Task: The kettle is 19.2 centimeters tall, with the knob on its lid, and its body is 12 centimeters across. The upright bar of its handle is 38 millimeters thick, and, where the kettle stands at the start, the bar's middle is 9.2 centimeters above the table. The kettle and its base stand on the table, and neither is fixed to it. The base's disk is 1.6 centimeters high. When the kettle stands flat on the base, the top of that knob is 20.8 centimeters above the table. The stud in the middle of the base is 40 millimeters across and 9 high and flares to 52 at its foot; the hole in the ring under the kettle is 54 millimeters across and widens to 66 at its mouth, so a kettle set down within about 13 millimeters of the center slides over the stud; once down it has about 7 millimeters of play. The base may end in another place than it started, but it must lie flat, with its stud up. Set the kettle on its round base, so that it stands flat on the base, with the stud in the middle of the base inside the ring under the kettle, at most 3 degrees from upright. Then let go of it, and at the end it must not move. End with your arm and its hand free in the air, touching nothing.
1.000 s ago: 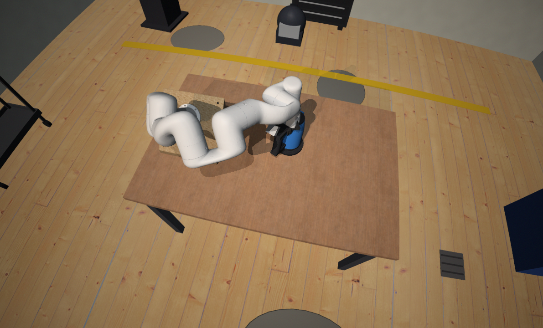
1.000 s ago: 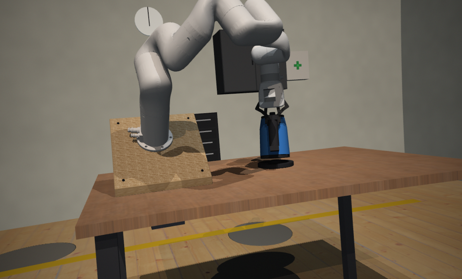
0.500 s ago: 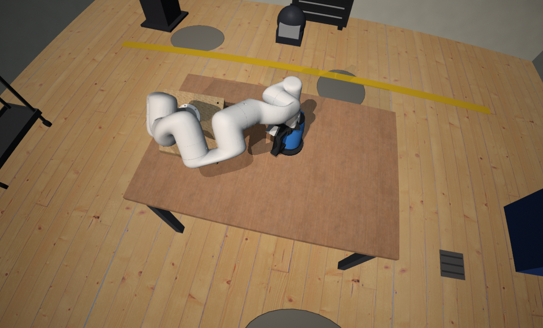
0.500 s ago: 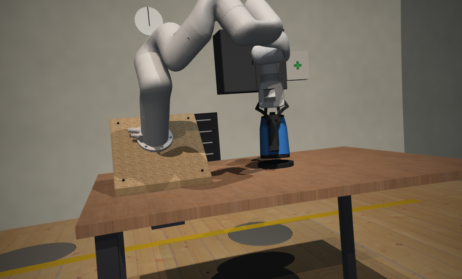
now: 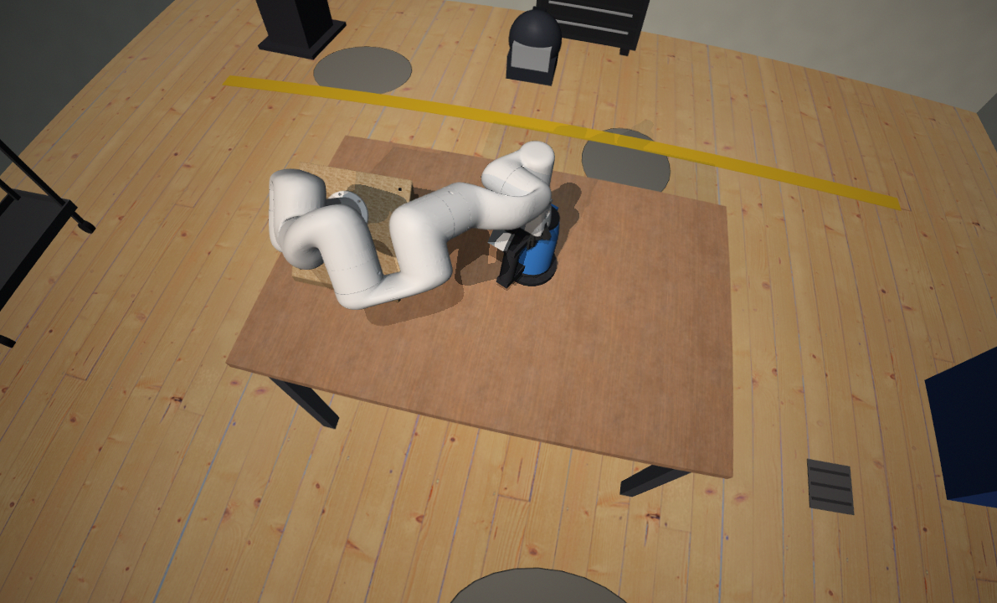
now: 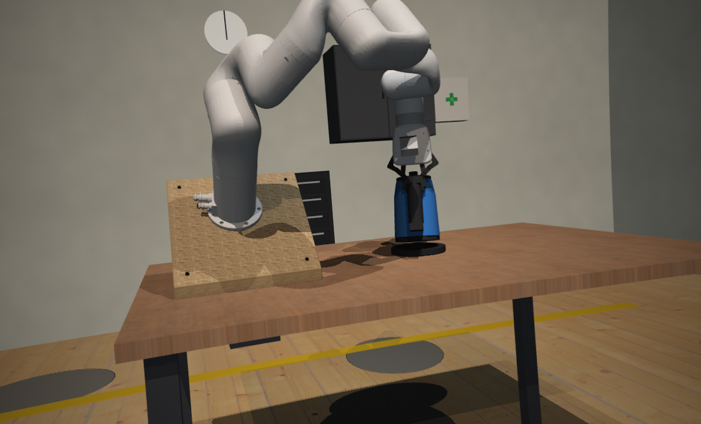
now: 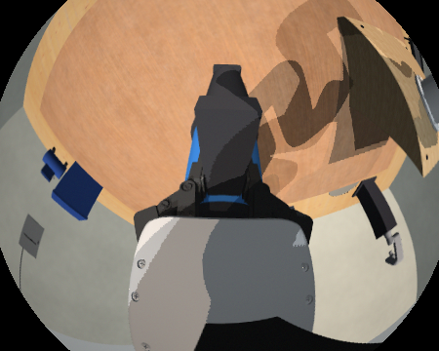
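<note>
Right now the blue kettle is 10 mm ahead of my hand, 20 mm to the left of it and 60 mm below it. Round my hand: round black base 20 mm ahead, 60 mm to the left, 180 mm below.
</note>
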